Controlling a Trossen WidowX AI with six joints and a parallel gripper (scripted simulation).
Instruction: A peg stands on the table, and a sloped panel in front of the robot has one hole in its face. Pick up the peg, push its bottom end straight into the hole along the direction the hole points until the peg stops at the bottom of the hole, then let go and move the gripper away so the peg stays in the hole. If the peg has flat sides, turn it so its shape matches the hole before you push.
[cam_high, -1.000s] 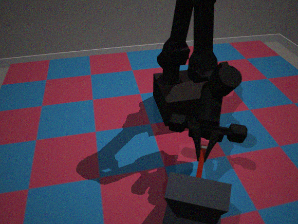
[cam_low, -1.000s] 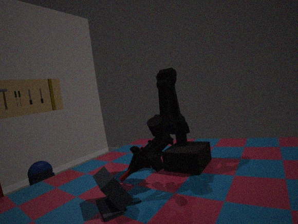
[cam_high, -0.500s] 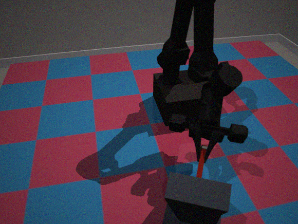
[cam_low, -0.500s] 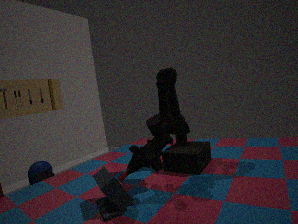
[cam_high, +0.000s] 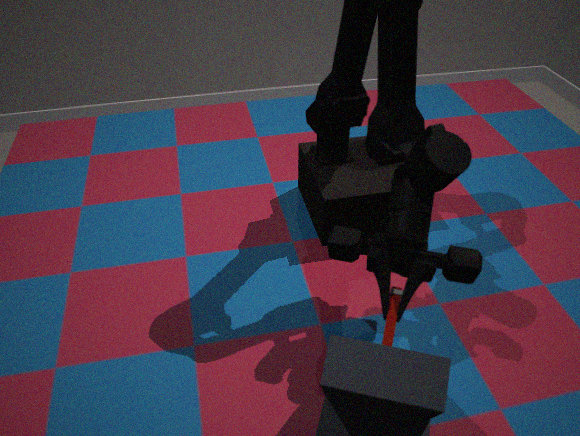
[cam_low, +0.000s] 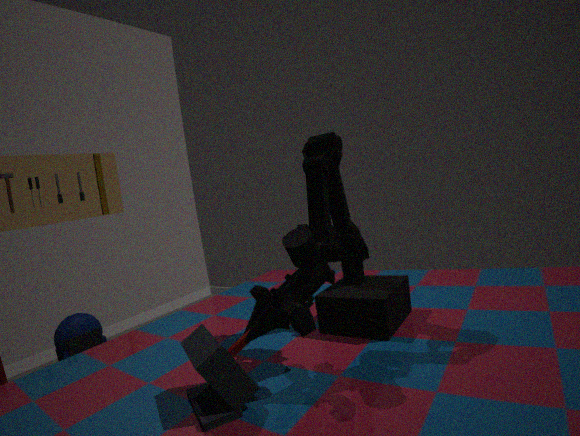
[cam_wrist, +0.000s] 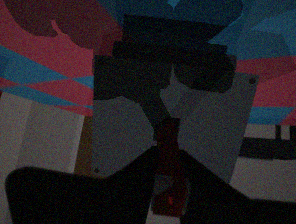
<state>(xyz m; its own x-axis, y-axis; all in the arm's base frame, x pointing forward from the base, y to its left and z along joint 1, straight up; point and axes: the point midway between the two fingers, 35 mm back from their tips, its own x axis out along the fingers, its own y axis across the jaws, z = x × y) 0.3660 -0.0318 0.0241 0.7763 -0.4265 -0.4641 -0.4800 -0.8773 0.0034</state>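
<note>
Right now my gripper tip is 6 cm short of the sloped panel, 3 cm to the left of it and 3 cm above it. The rest, counted from my gripper tip: peg: 1 cm to the left, 1 cm behind, 1 cm above; dark stand: 10 cm below, 8 cm ahead, 4 cm to the right.
</note>
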